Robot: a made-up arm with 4 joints.
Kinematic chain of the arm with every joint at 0, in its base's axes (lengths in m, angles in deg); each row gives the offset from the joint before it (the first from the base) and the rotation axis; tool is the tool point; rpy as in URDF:
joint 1: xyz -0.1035 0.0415 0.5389 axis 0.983 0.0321 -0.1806
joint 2: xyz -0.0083 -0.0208 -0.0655 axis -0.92 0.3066 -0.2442
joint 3: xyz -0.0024 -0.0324 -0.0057 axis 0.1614 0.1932 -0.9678
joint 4: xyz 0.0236 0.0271 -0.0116 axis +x
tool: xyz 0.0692 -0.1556 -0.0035 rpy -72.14 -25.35 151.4
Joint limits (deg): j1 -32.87..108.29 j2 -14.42..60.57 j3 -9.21..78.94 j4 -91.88..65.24
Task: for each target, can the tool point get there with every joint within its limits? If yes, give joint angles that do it. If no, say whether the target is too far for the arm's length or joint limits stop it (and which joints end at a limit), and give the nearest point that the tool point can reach.
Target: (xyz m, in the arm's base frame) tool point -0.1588 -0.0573 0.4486
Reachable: yes | joints 90.40 52.38 52.22 -37.91
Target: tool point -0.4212 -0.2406 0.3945
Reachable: no: too far | nearest point -0.2349 -0.1244 0.4425 | short by 0.225 m
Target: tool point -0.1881 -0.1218 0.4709
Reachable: yes | joints 25.07 20.82 59.52 -21.83
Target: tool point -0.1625 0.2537 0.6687
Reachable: no: joint limits stop it (at a limit: joint 1, joint 2, joint 3) | nearest point -0.1161 0.3058 0.5491 | short by 0.138 m
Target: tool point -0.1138 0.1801 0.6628
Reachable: no: joint limits stop it (at a limit: joint 1, joint 2, joint 3) | nearest point -0.1010 0.0737 0.6632 | short by 0.107 m
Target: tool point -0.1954 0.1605 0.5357
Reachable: no: joint limits stop it (at a limit: joint 1, joint 3) | nearest point -0.2410 0.2049 0.4541 | short by 0.103 m
